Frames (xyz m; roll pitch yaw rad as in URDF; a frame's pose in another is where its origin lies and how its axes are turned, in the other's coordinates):
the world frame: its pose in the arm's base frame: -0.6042 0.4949 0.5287 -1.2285 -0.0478 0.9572
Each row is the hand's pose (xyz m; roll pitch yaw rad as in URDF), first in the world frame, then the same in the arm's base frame.
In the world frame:
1: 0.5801 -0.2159 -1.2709 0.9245 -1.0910 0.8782
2: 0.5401 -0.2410 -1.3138 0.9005 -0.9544 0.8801
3: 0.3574 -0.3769 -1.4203 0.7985 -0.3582 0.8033
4: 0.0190 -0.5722 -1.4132 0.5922 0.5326 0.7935
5: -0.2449 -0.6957 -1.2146 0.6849 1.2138 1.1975
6: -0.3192 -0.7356 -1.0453 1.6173 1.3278 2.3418
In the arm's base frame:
1: 0.7736 0.2463 0.3335 0.2329 0.0228 2.2272
2: 0.7903 0.1851 0.3408 0.2040 0.1285 2.1404
3: 0.8020 -0.0517 0.4242 -0.1068 0.5070 1.6472
4: 0.6504 -0.3692 0.5942 -1.0286 0.8026 0.5547
5: 0.3745 -0.5080 0.7644 -1.9432 0.6614 -0.4133
6: 0.2097 -0.4883 0.8551 -2.3217 0.5188 -0.7804

